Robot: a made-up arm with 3 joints. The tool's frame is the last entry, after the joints.
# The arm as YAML. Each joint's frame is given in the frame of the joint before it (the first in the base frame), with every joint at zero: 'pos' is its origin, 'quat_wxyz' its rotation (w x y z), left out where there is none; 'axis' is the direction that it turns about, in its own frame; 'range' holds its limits. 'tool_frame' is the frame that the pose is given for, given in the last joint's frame.
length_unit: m
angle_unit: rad
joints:
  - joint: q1
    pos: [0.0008, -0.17, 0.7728]
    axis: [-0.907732, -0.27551, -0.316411]
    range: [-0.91, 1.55]
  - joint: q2
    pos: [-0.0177, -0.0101, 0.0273]
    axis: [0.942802, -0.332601, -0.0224]
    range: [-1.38, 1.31]
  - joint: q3
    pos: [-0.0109, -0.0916, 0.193]
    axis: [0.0, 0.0, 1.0]
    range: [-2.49, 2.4]
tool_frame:
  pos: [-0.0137, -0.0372, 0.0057]
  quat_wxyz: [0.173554, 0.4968, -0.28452, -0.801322]
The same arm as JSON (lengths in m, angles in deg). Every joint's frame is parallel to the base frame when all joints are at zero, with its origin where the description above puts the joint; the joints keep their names.
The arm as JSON. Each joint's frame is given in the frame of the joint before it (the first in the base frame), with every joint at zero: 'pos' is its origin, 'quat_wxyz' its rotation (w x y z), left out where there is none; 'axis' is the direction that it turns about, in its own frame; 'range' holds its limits. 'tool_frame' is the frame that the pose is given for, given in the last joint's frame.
{
  "length_unit": "m",
  "angle_unit": "deg",
  "joints": [
    {
      "joint": "q1",
      "pos": [
        0.0008,
        -0.17,
        0.7728
      ],
      "axis": [
        -0.907732,
        -0.27551,
        -0.316411
      ],
      "range": [
        -52.14,
        88.81
      ]
    },
    {
      "joint": "q2",
      "pos": [
        -0.0177,
        -0.0101,
        0.0273
      ],
      "axis": [
        0.942802,
        -0.332601,
        -0.0224
      ],
      "range": [
        -79.07,
        75.06
      ]
    },
    {
      "joint": "q3",
      "pos": [
        -0.0109,
        -0.0916,
        0.193
      ],
      "axis": "+z",
      "range": [
        -142.67,
        137.51
      ]
    }
  ],
  "tool_frame": {
    "pos": [
      -0.0137,
      -0.0372,
      0.0057
    ],
    "quat_wxyz": [
      0.173554,
      0.4968,
      -0.28452,
      -0.801322
    ]
  }
}

